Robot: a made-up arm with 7 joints. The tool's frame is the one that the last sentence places.
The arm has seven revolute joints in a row. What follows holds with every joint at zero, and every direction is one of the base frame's.
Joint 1 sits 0.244 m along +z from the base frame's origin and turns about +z.
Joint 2 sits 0.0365 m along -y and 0.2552 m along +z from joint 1 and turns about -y.
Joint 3 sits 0.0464 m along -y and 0.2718 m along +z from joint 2 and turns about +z.
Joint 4 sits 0.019 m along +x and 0.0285 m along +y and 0.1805 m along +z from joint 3 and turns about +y.
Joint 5 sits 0.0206 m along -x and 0.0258 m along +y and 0.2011 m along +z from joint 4 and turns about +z.
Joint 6 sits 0.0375 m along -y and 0.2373 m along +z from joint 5 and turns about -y.
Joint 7 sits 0.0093 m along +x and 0.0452 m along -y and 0.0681 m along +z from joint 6 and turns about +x.
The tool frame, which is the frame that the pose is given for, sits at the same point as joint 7; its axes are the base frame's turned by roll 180, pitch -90 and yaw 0 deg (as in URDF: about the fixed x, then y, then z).
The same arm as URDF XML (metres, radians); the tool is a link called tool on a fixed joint. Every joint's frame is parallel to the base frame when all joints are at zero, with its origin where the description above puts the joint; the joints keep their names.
<robot name="arm">
  <link name="base_link"/>
  <link name="link1"/>
  <link name="link2"/>
  <link name="link3"/>
  <link name="link4"/>
  <link name="link5"/>
  <link name="link6"/>
  <link name="link7"/>
  <link name="tool"/>
  <joint name="joint 1" type="continuous">
    <parent link="base_link"/>
    <child link="link1"/>
    <origin xyz="0 0 0.244"/>
    <axis xyz="0 0 1"/>
  </joint>
  <joint name="joint 2" type="continuous">
    <parent link="link1"/>
    <child link="link2"/>
    <origin xyz="0 -0.0365 0.2552"/>
    <axis xyz="0 -1 0"/>
  </joint>
  <joint name="joint 3" type="continuous">
    <parent link="link2"/>
    <child link="link3"/>
    <origin xyz="0 -0.0464 0.2718"/>
    <axis xyz="0 0 1"/>
  </joint>
  <joint name="joint 4" type="continuous">
    <parent link="link3"/>
    <child link="link4"/>
    <origin xyz="0.019 0.0285 0.1805"/>
    <axis xyz="0 1 0"/>
  </joint>
  <joint name="joint 5" type="continuous">
    <parent link="link4"/>
    <child link="link5"/>
    <origin xyz="-0.0206 0.0258 0.2011"/>
    <axis xyz="0 0 1"/>
  </joint>
  <joint name="joint 6" type="continuous">
    <parent link="link5"/>
    <child link="link6"/>
    <origin xyz="0 -0.0375 0.2373"/>
    <axis xyz="0 -1 0"/>
  </joint>
  <joint name="joint 7" type="continuous">
    <parent link="link6"/>
    <child link="link7"/>
    <origin xyz="0.0093 -0.0452 0.0681"/>
    <axis xyz="1 0 0"/>
  </joint>
  <joint name="tool_joint" type="fixed">
    <parent link="link7"/>
    <child link="tool"/>
    <origin xyz="0 0 0" rpy="3.1416 -1.5708 0"/>
  </joint>
</robot>

